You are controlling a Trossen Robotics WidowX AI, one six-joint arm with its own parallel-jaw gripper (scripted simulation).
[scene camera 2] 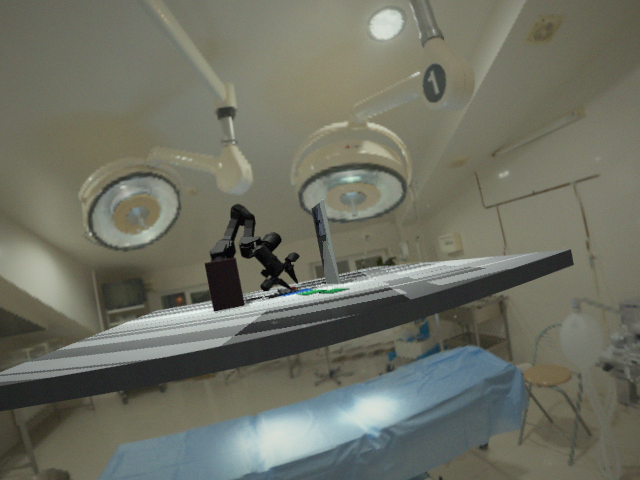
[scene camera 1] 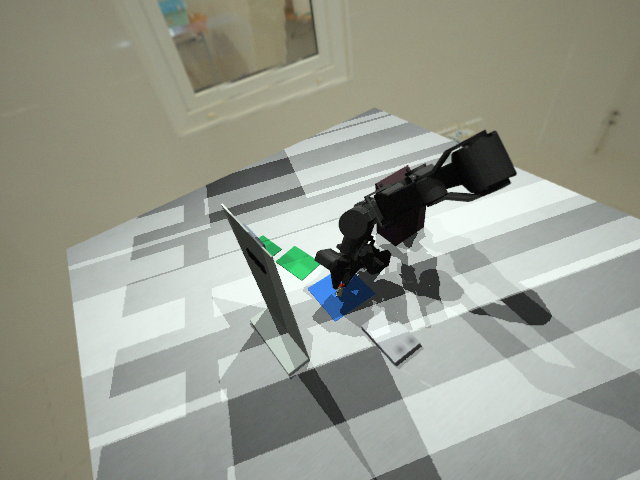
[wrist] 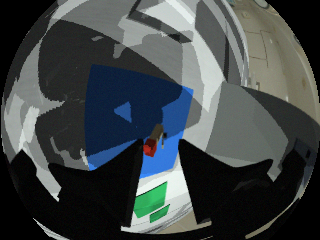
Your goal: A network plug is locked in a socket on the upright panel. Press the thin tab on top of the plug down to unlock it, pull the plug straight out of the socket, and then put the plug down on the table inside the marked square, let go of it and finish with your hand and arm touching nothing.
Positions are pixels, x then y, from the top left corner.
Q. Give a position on a grey upright panel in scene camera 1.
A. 276, 324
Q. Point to a flat grey plate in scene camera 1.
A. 388, 334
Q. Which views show the gripper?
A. Scene camera 2, scene camera 1 and the wrist view: all of them.
